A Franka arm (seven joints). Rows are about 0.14 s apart.
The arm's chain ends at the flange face. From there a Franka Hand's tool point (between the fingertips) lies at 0.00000 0.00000 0.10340 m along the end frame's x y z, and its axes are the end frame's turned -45 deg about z.
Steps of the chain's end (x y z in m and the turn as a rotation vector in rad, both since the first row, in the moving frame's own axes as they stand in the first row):
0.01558, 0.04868, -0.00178, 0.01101, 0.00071, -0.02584
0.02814, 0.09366, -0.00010, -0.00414, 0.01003, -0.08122
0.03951, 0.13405, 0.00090, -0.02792, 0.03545, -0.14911
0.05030, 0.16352, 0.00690, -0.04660, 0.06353, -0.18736
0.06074, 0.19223, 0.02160, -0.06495, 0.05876, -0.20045
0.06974, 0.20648, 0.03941, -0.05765, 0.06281, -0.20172
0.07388, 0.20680, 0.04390, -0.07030, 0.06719, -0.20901
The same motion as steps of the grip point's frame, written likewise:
-0.02256, 0.04467, -0.00179, 0.00728, 0.00829, -0.02584
-0.04586, 0.08714, -0.00011, -0.01002, 0.00416, -0.08122
-0.06596, 0.12730, 0.00079, -0.04481, 0.00532, -0.14911
-0.07808, 0.15907, 0.00658, -0.07787, 0.01197, -0.18736
-0.09252, 0.18790, 0.02120, -0.08748, -0.00438, -0.20045
-0.09543, 0.20402, 0.03904, -0.08518, 0.00365, -0.20172
-0.09317, 0.20846, 0.04341, -0.09722, -0.00220, -0.20901

